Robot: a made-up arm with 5 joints.
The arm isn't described. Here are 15 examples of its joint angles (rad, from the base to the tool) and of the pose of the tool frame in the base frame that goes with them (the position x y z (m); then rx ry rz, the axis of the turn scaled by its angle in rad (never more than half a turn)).
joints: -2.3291 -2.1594 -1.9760 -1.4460 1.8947
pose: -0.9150 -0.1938 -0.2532 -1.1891 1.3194 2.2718
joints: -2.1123 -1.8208 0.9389 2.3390 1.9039
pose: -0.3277 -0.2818 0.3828 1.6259 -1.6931 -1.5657
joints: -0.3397 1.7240 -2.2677 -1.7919 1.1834
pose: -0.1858 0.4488 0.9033 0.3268 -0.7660 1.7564
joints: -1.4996 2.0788 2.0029 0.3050 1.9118
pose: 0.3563 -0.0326 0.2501 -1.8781 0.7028 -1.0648
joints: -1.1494 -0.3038 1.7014 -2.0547 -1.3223
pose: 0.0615 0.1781 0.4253 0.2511 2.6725 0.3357
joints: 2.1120 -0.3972 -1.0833 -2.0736 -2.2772
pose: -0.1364 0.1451 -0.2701 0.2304 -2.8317 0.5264
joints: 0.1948 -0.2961 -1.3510 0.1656 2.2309
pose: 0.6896 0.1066 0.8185 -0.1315 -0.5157 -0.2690
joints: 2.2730 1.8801 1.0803 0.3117 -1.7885
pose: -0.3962 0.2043 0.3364 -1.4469 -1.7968 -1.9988
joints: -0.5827 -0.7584 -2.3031 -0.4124 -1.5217
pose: -0.0044 0.1828 0.7766 0.9712 2.6449 0.4416
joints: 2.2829 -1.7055 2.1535 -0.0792 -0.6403
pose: -0.0612 -0.3127 -0.3933 -1.6170 0.5122 0.6213
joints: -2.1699 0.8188 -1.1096 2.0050 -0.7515
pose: -0.4870 -0.1663 -0.3006 -0.1134 1.5906 -0.9132
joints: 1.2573 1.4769 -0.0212 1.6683 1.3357
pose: 0.1352 0.1788 -0.0203 0.7069 1.2830 1.4568
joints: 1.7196 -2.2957 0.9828 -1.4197 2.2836
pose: -0.5800 -0.1511 -0.1762 0.1715 -1.2560 2.7959
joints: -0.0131 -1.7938 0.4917 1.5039 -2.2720
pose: 0.5821 0.4970 0.0959 -2.3864 -1.9076 -0.1862
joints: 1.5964 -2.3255 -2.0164 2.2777 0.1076
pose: 0.7570 -0.0582 -0.3627 -2.2506 -0.2503 0.6368
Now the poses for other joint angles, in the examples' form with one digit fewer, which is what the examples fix.
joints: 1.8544 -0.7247 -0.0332 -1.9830 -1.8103
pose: 0.046 0.037 -0.440 -0.687 1.631 -0.444
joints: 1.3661 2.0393 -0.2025 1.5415 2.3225
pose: 0.488 -0.016 0.062 1.714 0.489 1.169
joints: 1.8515 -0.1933 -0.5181 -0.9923 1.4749
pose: 0.585 0.253 0.052 -0.183 -0.097 0.063
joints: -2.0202 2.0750 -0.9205 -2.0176 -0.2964
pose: -0.683 -0.035 -0.035 -1.474 -1.500 2.110
